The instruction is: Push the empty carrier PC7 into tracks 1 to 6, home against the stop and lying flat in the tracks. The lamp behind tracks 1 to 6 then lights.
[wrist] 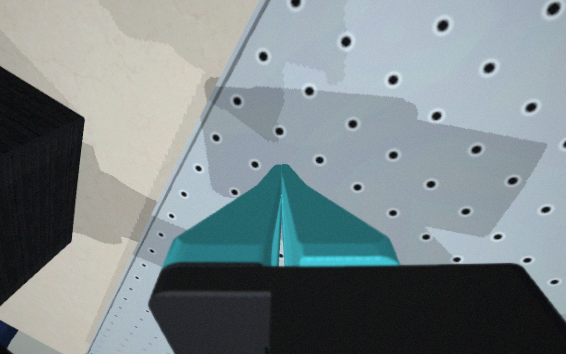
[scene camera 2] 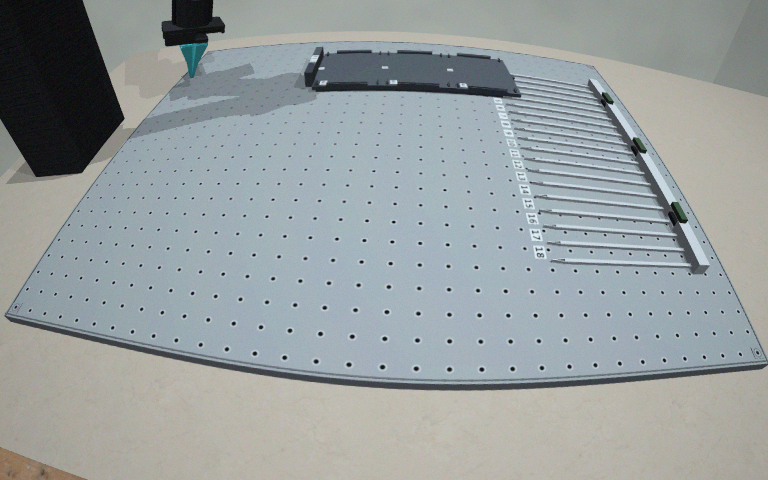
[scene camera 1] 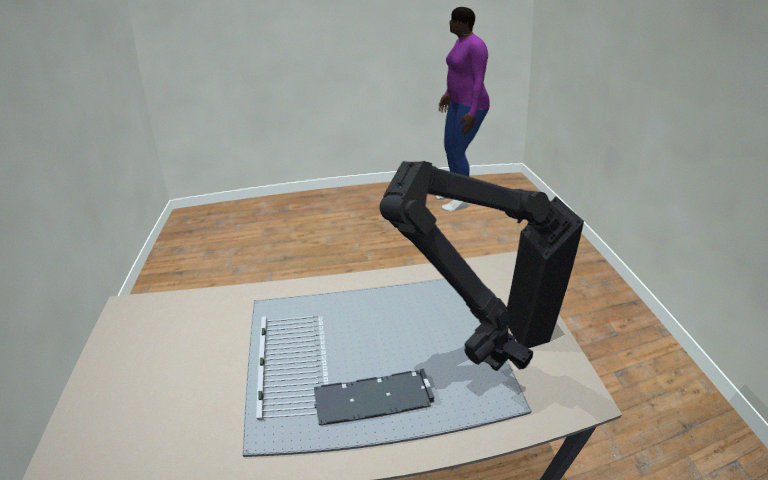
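Seen in the pictures: gripper, fingertip midpoint: (wrist: 281, 176) (scene camera 2: 191, 76) (scene camera 1: 497, 367); arm's base at its link origin: (scene camera 1: 551, 225).
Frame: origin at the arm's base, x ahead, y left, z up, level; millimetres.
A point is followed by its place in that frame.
Observation:
The carrier PC7, a long dark grey tray (scene camera 1: 370, 399) @[y 104, x 573, z -389 mm] (scene camera 2: 416, 70) @[y 88, x 569, z -389 mm], lies on the perforated board with its upright end bar (scene camera 1: 427, 386) @[y 124, x 413, z -371 mm] (scene camera 2: 313, 66) @[y 78, x 411, z -370 mm] toward the robot's side. Its other end is at the near ends of tracks 1 to 6 (scene camera 2: 552, 81) @[y 93, x 809, z -397 mm], well short of the white stop bar (scene camera 1: 261, 373) @[y -70, x 866, z -384 mm] (scene camera 2: 651, 164) @[y -156, x 859, z -383 mm]. The green lamp (scene camera 1: 259, 395) @[y 19, x 880, z -378 mm] (scene camera 2: 607, 97) @[y 13, x 875, z -378 mm] behind those tracks looks dark. My gripper (scene camera 1: 504, 365) @[y 130, x 189, z -381 mm] (scene camera 2: 192, 75) @[y 130, x 189, z -381 mm] (wrist: 281, 176) @[y 130, x 189, z -381 mm] is shut and empty, its teal tips pointing down above the board, beyond the end bar and apart from it. PC7 does not show in the wrist view.
The pale blue board (scene camera 1: 385, 328) @[y -170, x 446, z -399 mm] (scene camera 2: 339, 271) @[y -288, x 455, z -399 mm] (wrist: 500, 100) @[y 200, x 250, z -399 mm] lies on the beige table (scene camera 1: 141, 367) @[y -205, x 1310, z -412 mm] (scene camera 2: 362, 430) @[y -429, x 468, z -412 mm] (wrist: 125, 75) @[y 118, x 87, z -412 mm]. The black base column (scene camera 1: 543, 294) @[y 77, x 40, z -181 mm] (scene camera 2: 56, 84) @[y -44, x 53, z -277 mm] (wrist: 40, 185) @[y 36, x 60, z -380 mm] stands beside the board's edge, near my gripper. A person (scene camera 1: 467, 73) stands behind the table.

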